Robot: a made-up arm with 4 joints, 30 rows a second.
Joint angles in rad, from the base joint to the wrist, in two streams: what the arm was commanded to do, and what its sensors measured. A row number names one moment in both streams.
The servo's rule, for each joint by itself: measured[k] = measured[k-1] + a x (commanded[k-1-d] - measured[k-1]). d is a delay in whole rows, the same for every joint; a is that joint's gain. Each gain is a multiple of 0.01, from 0.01 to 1. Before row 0 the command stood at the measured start. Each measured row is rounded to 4 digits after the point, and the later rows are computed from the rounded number. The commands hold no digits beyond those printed.
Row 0, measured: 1.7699, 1.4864, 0.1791, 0.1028
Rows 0 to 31, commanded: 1.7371, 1.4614, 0.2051, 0.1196; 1.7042, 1.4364, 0.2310, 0.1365; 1.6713, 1.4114, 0.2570, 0.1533; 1.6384, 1.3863, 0.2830, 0.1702; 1.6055, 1.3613, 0.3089, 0.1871; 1.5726, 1.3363, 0.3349, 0.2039; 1.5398, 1.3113, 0.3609, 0.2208; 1.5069, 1.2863, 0.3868, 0.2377; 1.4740, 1.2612, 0.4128, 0.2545; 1.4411, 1.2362, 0.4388, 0.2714; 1.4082, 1.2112, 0.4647, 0.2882; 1.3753, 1.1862, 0.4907, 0.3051; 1.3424, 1.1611, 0.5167, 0.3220; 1.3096, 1.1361, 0.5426, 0.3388; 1.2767, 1.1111, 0.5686, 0.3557; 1.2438, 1.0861, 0.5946, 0.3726; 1.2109, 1.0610, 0.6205, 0.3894; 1.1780, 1.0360, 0.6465, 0.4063; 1.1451, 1.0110, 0.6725, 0.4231; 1.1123, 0.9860, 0.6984, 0.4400; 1.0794, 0.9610, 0.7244, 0.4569; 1.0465, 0.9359, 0.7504, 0.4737; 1.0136, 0.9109, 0.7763, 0.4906; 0.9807, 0.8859, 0.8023, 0.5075; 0.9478, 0.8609, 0.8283, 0.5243; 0.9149, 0.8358, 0.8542, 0.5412; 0.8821, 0.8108, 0.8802, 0.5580; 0.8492, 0.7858, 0.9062, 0.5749; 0.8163, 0.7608, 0.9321, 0.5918; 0.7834, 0.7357, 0.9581, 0.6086; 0.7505, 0.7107, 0.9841, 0.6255; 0.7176, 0.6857, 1.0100, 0.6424
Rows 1 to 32, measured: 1.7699, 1.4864, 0.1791, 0.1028; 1.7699, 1.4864, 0.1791, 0.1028; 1.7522, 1.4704, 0.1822, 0.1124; 1.7263, 1.4486, 0.1881, 0.1261; 1.6966, 1.4248, 0.1964, 0.1416; 1.6652, 1.4002, 0.2068, 0.1579; 1.6330, 1.3753, 0.2191, 0.1745; 1.6004, 1.3503, 0.2330, 0.1913; 1.5677, 1.3253, 0.2483, 0.2081; 1.5349, 1.3003, 0.2649, 0.2250; 1.5020, 1.2753, 0.2826, 0.2418; 1.4691, 1.2503, 0.3013, 0.2587; 1.4362, 1.2253, 0.3209, 0.2755; 1.4033, 1.2003, 0.3413, 0.2924; 1.3704, 1.1752, 0.3623, 0.3093; 1.3376, 1.1502, 0.3839, 0.3261; 1.3047, 1.1252, 0.4061, 0.3430; 1.2718, 1.1002, 0.4287, 0.3599; 1.2389, 1.0751, 0.4517, 0.3767; 1.2060, 1.0501, 0.4751, 0.3936; 1.1731, 1.0251, 0.4988, 0.4104; 1.1403, 1.0001, 0.5228, 0.4273; 1.1074, 0.9751, 0.5470, 0.4442; 1.0745, 0.9500, 0.5714, 0.4610; 1.0416, 0.9250, 0.5960, 0.4779; 1.0087, 0.9000, 0.6208, 0.4948; 0.9758, 0.8750, 0.6457, 0.5116; 0.9429, 0.8499, 0.6707, 0.5285; 0.9101, 0.8249, 0.6958, 0.5453; 0.8772, 0.7999, 0.7210, 0.5622; 0.8443, 0.7749, 0.7463, 0.5791; 0.8114, 0.7498, 0.7717, 0.5959
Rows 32 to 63, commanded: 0.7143, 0.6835, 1.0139, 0.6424; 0.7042, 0.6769, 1.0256, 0.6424; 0.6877, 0.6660, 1.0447, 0.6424; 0.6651, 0.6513, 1.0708, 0.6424; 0.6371, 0.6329, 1.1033, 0.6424; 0.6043, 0.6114, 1.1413, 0.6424; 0.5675, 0.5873, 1.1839, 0.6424; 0.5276, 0.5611, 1.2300, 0.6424; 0.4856, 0.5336, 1.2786, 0.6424; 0.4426, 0.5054, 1.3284, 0.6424; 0.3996, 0.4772, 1.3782, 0.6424; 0.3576, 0.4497, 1.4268, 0.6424; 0.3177, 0.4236, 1.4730, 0.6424; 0.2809, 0.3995, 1.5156, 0.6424; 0.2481, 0.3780, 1.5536, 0.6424; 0.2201, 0.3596, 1.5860, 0.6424; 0.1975, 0.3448, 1.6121, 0.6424; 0.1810, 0.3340, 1.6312, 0.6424; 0.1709, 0.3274, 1.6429, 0.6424; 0.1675, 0.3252, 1.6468, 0.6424; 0.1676, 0.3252, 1.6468, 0.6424; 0.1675, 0.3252, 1.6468, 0.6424; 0.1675, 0.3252, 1.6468, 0.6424; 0.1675, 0.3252, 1.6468, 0.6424; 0.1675, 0.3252, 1.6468, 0.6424; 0.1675, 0.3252, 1.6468, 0.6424; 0.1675, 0.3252, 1.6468, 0.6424; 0.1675, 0.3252, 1.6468, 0.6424; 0.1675, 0.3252, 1.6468, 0.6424; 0.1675, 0.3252, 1.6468, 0.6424; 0.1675, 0.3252, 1.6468, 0.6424; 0.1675, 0.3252, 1.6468, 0.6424
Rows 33 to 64, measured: 0.7785, 0.7248, 0.7972, 0.6128; 0.7456, 0.6998, 0.8227, 0.6297; 0.7287, 0.6894, 0.8456, 0.6369; 0.7155, 0.6814, 0.8672, 0.6400; 0.7005, 0.6715, 0.8885, 0.6414; 0.6814, 0.6586, 0.9104, 0.6420; 0.6575, 0.6422, 0.9335, 0.6422; 0.6288, 0.6225, 0.9584, 0.6423; 0.5957, 0.6000, 0.9855, 0.6424; 0.5589, 0.5751, 1.0148, 0.6424; 0.5193, 0.5485, 1.0465, 0.6424; 0.4779, 0.5209, 1.0803, 0.6424; 0.4356, 0.4929, 1.1160, 0.6424; 0.3935, 0.4653, 1.1533, 0.6424; 0.3526, 0.4386, 1.1917, 0.6424; 0.3139, 0.4136, 1.2306, 0.6424; 0.2784, 0.3908, 1.2694, 0.6424; 0.2469, 0.3708, 1.3074, 0.6424; 0.2202, 0.3542, 1.3440, 0.6424; 0.1990, 0.3413, 1.3785, 0.6424; 0.1838, 0.3324, 1.4102, 0.6424; 0.1750, 0.3278, 1.4386, 0.6424; 0.1710, 0.3261, 1.4636, 0.6424; 0.1691, 0.3255, 1.4856, 0.6424; 0.1682, 0.3253, 1.5049, 0.6424; 0.1678, 0.3252, 1.5219, 0.6424; 0.1676, 0.3252, 1.5369, 0.6424; 0.1675, 0.3252, 1.5501, 0.6424; 0.1675, 0.3252, 1.5617, 0.6424; 0.1675, 0.3252, 1.5719, 0.6424; 0.1675, 0.3252, 1.5809, 0.6424; 0.1675, 0.3252, 1.5888, 0.6424
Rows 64 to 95, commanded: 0.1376, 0.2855, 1.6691, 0.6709; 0.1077, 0.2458, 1.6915, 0.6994; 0.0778, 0.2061, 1.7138, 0.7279; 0.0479, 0.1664, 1.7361, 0.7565; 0.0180, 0.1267, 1.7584, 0.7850; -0.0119, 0.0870, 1.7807, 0.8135; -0.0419, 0.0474, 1.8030, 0.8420; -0.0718, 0.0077, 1.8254, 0.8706; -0.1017, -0.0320, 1.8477, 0.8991; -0.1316, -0.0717, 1.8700, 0.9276; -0.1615, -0.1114, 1.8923, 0.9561; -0.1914, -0.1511, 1.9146, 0.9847; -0.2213, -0.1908, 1.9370, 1.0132; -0.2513, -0.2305, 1.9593, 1.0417; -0.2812, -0.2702, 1.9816, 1.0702; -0.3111, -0.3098, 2.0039, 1.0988; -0.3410, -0.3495, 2.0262, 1.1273; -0.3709, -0.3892, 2.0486, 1.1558; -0.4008, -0.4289, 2.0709, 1.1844; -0.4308, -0.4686, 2.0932, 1.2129; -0.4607, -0.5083, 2.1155, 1.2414; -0.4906, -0.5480, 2.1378, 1.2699; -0.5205, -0.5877, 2.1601, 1.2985; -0.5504, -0.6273, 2.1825, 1.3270; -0.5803, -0.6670, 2.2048, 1.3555; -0.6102, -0.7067, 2.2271, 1.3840; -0.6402, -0.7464, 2.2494, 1.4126; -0.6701, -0.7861, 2.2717, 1.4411; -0.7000, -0.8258, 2.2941, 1.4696; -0.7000, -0.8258, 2.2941, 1.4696; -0.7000, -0.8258, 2.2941, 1.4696; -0.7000, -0.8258, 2.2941, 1.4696
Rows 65 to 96, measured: 0.1675, 0.3252, 1.5958, 0.6424; 0.1675, 0.3252, 1.6019, 0.6424; 0.1514, 0.2998, 1.6100, 0.6586; 0.1278, 0.2652, 1.6198, 0.6819; 0.1008, 0.2274, 1.6311, 0.7081; 0.0722, 0.1884, 1.6437, 0.7357; 0.0429, 0.1489, 1.6575, 0.7638; 0.0133, 0.1093, 1.6723, 0.7921; -0.0165, 0.0697, 1.6880, 0.8205; -0.0464, 0.0300, 1.7045, 0.8491; -0.0763, -0.0097, 1.7217, 0.8776; -0.1062, -0.0494, 1.7395, 0.9061; -0.1361, -0.0891, 1.7578, 0.9346; -0.1660, -0.1288, 1.7766, 0.9632; -0.1959, -0.1685, 1.7958, 0.9917; -0.2258, -0.2082, 1.8154, 1.0202; -0.2557, -0.2479, 1.8353, 1.0487; -0.2856, -0.2875, 1.8555, 1.0773; -0.3155, -0.3272, 1.8760, 1.1058; -0.3454, -0.3669, 1.8967, 1.1343; -0.3753, -0.4066, 1.9176, 1.1629; -0.4053, -0.4463, 1.9387, 1.1914; -0.4352, -0.4860, 1.9599, 1.2199; -0.4651, -0.5257, 1.9812, 1.2484; -0.4950, -0.5654, 2.0027, 1.2770; -0.5249, -0.6050, 2.0243, 1.3055; -0.5548, -0.6447, 2.0460, 1.3340; -0.5847, -0.6844, 2.0677, 1.3625; -0.6147, -0.7241, 2.0895, 1.3911; -0.6446, -0.7638, 2.1114, 1.4196; -0.6745, -0.8035, 2.1333, 1.4481; -0.6883, -0.8178, 2.1526, 1.4604
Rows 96 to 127, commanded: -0.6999, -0.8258, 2.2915, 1.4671; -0.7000, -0.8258, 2.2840, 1.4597; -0.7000, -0.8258, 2.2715, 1.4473; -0.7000, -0.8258, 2.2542, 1.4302; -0.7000, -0.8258, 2.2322, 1.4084; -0.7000, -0.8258, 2.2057, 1.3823; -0.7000, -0.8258, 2.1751, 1.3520; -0.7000, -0.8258, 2.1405, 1.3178; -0.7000, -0.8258, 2.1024, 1.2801; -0.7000, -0.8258, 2.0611, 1.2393; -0.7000, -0.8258, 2.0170, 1.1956; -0.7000, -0.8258, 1.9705, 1.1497; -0.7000, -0.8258, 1.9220, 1.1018; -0.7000, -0.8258, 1.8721, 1.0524; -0.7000, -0.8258, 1.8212, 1.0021; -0.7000, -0.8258, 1.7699, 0.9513; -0.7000, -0.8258, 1.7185, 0.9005; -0.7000, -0.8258, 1.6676, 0.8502; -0.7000, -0.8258, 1.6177, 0.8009; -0.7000, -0.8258, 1.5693, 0.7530; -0.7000, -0.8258, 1.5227, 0.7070; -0.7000, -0.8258, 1.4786, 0.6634; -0.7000, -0.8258, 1.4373, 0.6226; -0.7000, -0.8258, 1.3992, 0.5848; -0.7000, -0.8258, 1.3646, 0.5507; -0.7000, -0.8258, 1.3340, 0.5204; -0.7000, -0.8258, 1.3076, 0.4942; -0.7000, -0.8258, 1.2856, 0.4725; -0.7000, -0.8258, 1.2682, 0.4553; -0.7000, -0.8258, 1.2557, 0.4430; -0.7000, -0.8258, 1.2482, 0.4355; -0.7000, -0.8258, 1.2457, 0.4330
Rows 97 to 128, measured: -0.6946, -0.8229, 2.1696, 1.4656; -0.6975, -0.8248, 2.1845, 1.4679; -0.6988, -0.8254, 2.1973, 1.4674; -0.6994, -0.8257, 2.2077, 1.4630; -0.6997, -0.8258, 2.2154, 1.4541; -0.6999, -0.8258, 2.2201, 1.4405; -0.7000, -0.8258, 2.2216, 1.4222; -0.7000, -0.8258, 2.2197, 1.3995; -0.7000, -0.8258, 2.2143, 1.3724; -0.7000, -0.8258, 2.2054, 1.3413; -0.7000, -0.8258, 2.1930, 1.3064; -0.7000, -0.8258, 2.1772, 1.2682; -0.7000, -0.8258, 2.1580, 1.2268; -0.7000, -0.8258, 2.1355, 1.1829; -0.7000, -0.8258, 2.1099, 1.1367; -0.7000, -0.8258, 2.0814, 1.0886; -0.7000, -0.8258, 2.0502, 1.0393; -0.7000, -0.8258, 2.0166, 0.9891; -0.7000, -0.8258, 1.9808, 0.9386; -0.7000, -0.8258, 1.9432, 0.8882; -0.7000, -0.8258, 1.9041, 0.8384; -0.7000, -0.8258, 1.8639, 0.7897; -0.7000, -0.8258, 1.8230, 0.7426; -0.7000, -0.8258, 1.7817, 0.6975; -0.7000, -0.8258, 1.7404, 0.6548; -0.7000, -0.8258, 1.6995, 0.6149; -0.7000, -0.8258, 1.6593, 0.5783; -0.7000, -0.8258, 1.6203, 0.5453; -0.7000, -0.8258, 1.5828, 0.5162; -0.7000, -0.8258, 1.5471, 0.4913; -0.7000, -0.8258, 1.5136, 0.4708; -0.7000, -0.8258, 1.4827, 0.4550
